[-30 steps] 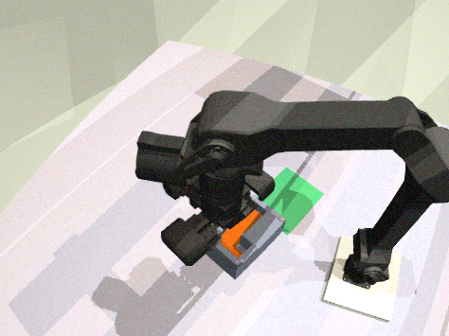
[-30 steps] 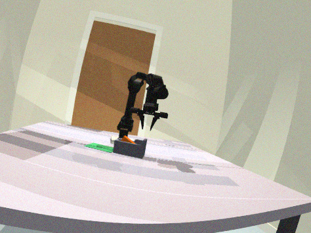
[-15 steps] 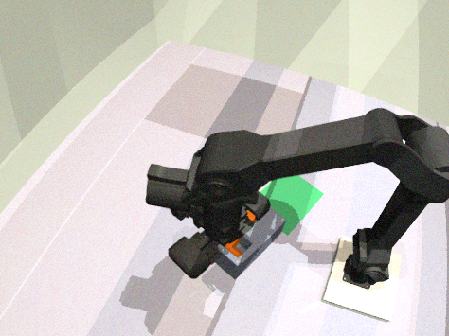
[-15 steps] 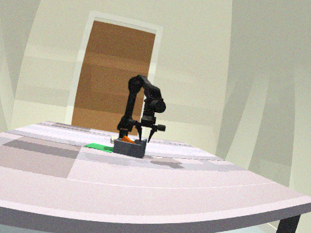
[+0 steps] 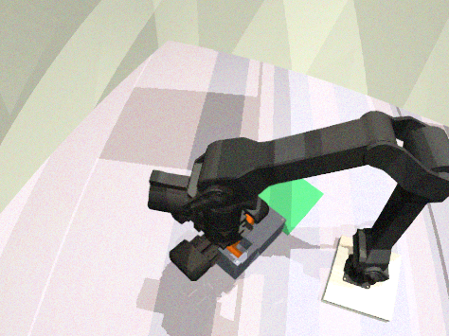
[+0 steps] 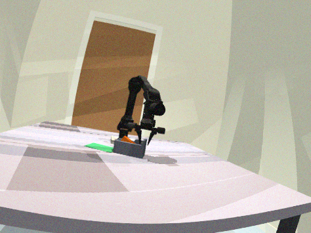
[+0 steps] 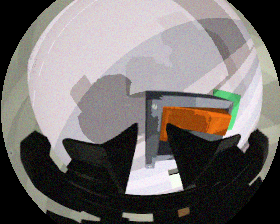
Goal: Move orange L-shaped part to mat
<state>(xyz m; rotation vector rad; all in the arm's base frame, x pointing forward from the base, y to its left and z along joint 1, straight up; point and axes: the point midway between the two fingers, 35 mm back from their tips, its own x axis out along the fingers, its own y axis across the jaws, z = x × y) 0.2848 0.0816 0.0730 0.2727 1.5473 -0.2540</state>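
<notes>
The orange L-shaped part lies 4 cm to the right of my gripper tip, 2 cm below it and 2 cm behind it. The rest, counted from my gripper tip: green mat 21 cm to the right, 8 cm below, 8 cm behind.
</notes>
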